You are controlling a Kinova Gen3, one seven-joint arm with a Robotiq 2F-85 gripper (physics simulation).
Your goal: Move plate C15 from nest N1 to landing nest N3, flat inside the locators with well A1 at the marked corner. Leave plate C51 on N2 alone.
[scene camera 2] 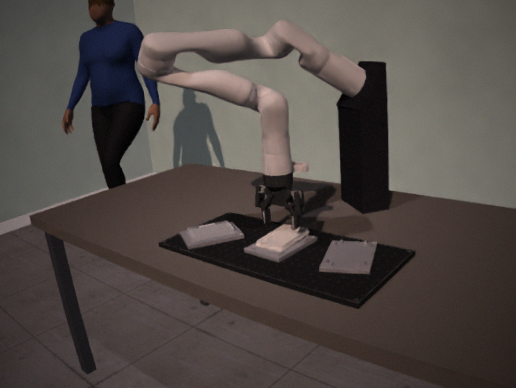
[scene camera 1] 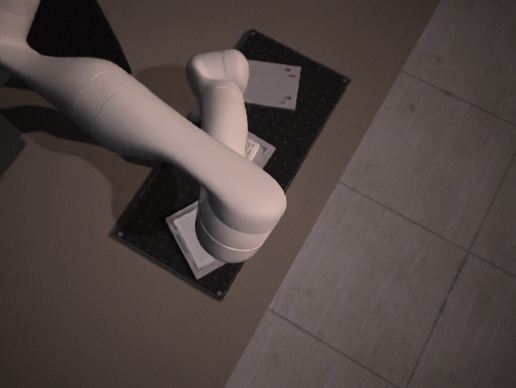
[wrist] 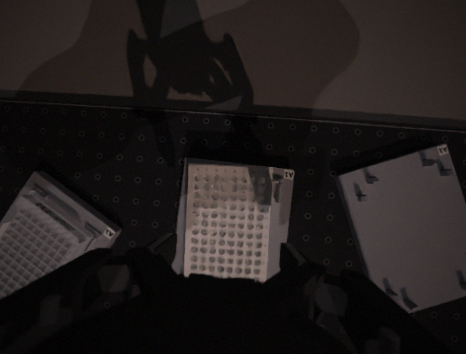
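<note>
A cream plate with round wells point(scene camera 1: 252, 149) point(scene camera 2: 282, 238) point(wrist: 227, 215) sits on the middle nest point(scene camera 2: 280, 256) point(wrist: 283, 210), with a wider strip of nest showing on its A1-label side. A grey plate with square wells point(scene camera 1: 186, 234) point(scene camera 2: 212, 231) point(wrist: 30, 255) sits on another nest point(scene camera 1: 198, 274) point(scene camera 2: 192, 244) at one end. The third nest point(scene camera 1: 272, 85) point(scene camera 2: 348, 257) point(wrist: 410, 225) is empty, with its corner locators showing. I cannot read which plate is C15 or C51. My gripper point(scene camera 2: 280, 223) point(wrist: 227, 249) is open and empty, just above the cream plate's rear part, fingertips toward its two sides.
The nests stand on a black perforated board point(scene camera 1: 320, 80) point(scene camera 2: 340, 290) on a brown table point(scene camera 2: 440, 300). A black pedestal point(scene camera 2: 364, 150) carries the arm behind the board. A person in blue point(scene camera 2: 111, 65) stands beyond the table. The arm hides part of the board in scene camera 1.
</note>
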